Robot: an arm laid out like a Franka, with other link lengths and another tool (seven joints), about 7 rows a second.
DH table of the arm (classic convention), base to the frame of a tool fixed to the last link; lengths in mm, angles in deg. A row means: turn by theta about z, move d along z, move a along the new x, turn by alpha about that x. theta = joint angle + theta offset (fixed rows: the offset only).
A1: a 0  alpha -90  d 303.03  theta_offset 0
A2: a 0  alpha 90  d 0  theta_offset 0
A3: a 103.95  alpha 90  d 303.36  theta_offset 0
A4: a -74.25  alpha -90  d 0  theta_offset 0
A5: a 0  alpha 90  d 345.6  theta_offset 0
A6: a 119.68  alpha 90  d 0  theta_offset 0
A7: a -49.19  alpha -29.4  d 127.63  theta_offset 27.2
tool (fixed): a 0  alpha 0  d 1.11  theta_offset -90
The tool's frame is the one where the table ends.
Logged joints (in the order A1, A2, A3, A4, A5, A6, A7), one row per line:
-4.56 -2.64 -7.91 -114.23 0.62 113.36 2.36
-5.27 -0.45 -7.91 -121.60 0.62 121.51 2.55
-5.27 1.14 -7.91 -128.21 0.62 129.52 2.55
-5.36 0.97 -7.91 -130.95 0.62 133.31 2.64
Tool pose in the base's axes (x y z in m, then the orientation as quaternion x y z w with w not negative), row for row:
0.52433 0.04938 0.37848 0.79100 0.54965 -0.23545 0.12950
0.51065 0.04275 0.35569 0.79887 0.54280 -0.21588 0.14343
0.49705 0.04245 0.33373 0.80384 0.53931 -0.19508 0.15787
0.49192 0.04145 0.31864 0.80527 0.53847 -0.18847 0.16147
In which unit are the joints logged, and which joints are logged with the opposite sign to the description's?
The joints are logged in degrees. Opposite sign: A2, A3, A5, A7.
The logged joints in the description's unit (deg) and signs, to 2 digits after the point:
-4.56 2.64 7.91 -114.23 -0.62 113.36 -2.36
-5.27 0.45 7.91 -121.60 -0.62 121.51 -2.55
-5.27 -1.14 7.91 -128.21 -0.62 129.52 -2.55
-5.36 -0.97 7.91 -130.95 -0.62 133.31 -2.64

